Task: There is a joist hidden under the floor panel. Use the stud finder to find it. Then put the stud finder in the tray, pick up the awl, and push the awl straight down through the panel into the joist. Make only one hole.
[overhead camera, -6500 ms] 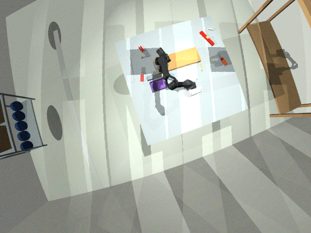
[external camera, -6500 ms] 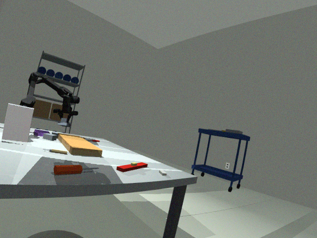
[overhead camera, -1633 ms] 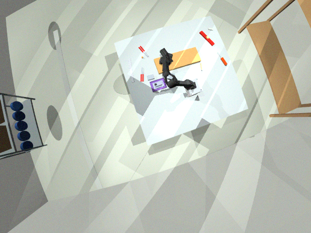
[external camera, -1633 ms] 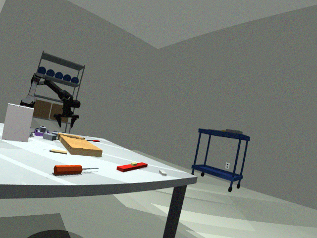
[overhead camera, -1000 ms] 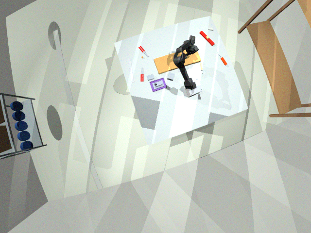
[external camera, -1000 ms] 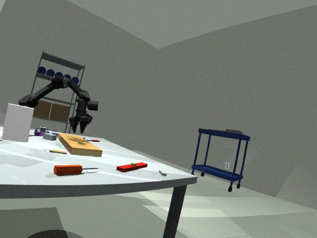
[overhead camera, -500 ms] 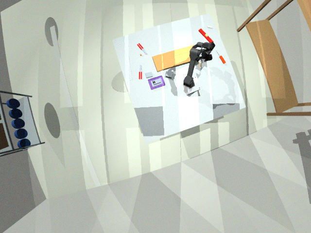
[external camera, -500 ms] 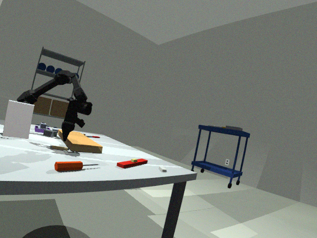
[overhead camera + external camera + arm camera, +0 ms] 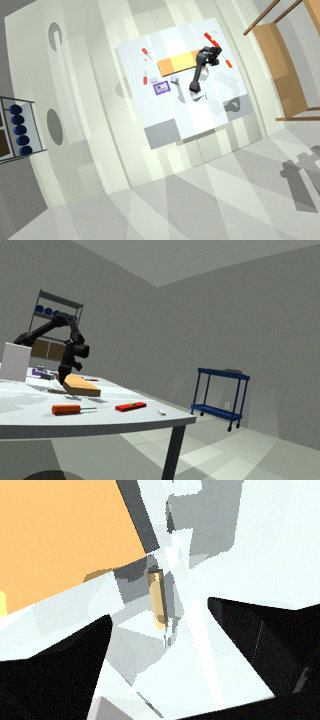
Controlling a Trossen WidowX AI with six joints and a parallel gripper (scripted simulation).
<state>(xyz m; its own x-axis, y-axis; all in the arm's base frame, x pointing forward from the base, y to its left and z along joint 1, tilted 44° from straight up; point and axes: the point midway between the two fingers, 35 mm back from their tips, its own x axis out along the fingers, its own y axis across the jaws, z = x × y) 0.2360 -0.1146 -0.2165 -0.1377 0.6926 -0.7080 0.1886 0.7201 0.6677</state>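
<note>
My gripper tip is 50 mm past the awl, 10 mm to the right of it and 40 mm above it. The rest, counted from my gripper tip: red level (330 mm ahead, 200 mm to the right, 40 mm below); then purple tray (100 mm behind, 560 mm to the left, 40 mm below); then small white block (450 mm ahead, 300 mm to the right, 50 mm below).
</note>
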